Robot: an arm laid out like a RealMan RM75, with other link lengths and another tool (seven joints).
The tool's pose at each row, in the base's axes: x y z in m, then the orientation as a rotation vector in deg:
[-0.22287 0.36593 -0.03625 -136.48 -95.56 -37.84]
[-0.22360 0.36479 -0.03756 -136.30 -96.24 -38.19]
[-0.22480 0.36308 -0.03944 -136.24 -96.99 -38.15]
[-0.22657 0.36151 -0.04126 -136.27 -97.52 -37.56]
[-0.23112 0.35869 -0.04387 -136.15 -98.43 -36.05]
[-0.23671 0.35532 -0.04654 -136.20 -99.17 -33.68]
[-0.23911 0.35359 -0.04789 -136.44 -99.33 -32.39]
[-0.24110 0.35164 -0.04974 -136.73 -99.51 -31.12]
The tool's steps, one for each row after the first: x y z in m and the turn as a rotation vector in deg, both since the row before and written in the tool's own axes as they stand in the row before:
[-0.00175 -0.00041 0.00055 -0.26 0.01 -0.51]
[-0.00262 -0.00073 0.00072 -0.15 -0.25 -0.49]
[-0.00261 -0.00133 0.00057 0.15 -0.45 -0.28]
[-0.00475 -0.00359 0.00012 0.63 -0.88 -0.47]
[-0.00549 -0.00442 -0.00017 1.01 -1.28 -0.25]
[-0.00268 -0.00184 0.00010 0.48 -0.74 0.06]
[-0.00296 -0.00143 0.00063 0.42 -0.77 0.06]

